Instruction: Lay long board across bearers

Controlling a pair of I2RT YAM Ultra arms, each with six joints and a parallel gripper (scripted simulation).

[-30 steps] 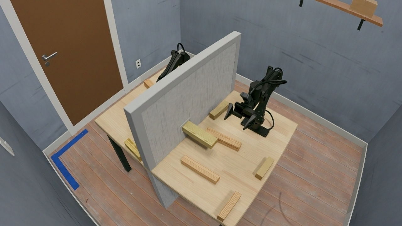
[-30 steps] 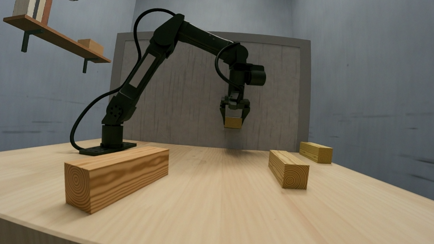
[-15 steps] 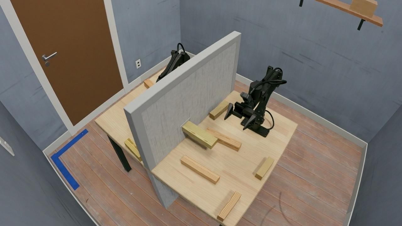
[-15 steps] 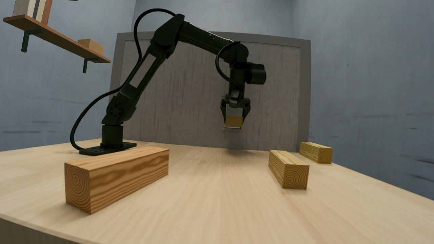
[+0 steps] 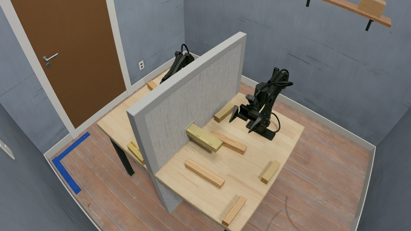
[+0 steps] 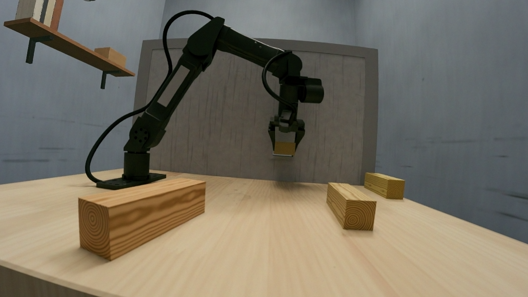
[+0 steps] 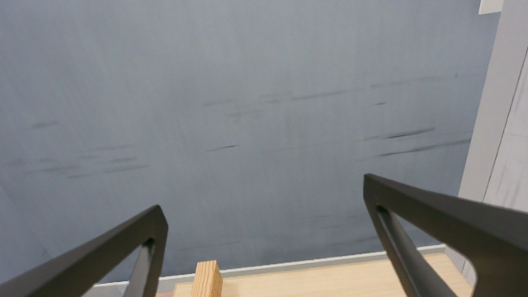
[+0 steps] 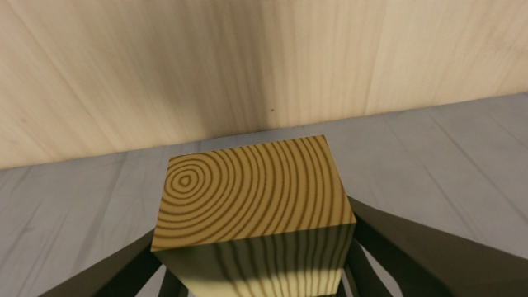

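The long pale board is 300 mm below my left hand, 280 mm to the right of it and 20 mm behind it. Round my left hand: wooden bearer 390 mm below, 110 mm ahead, 100 mm to the right; then thick block 840 mm to the right, 390 mm below, 160 mm behind.
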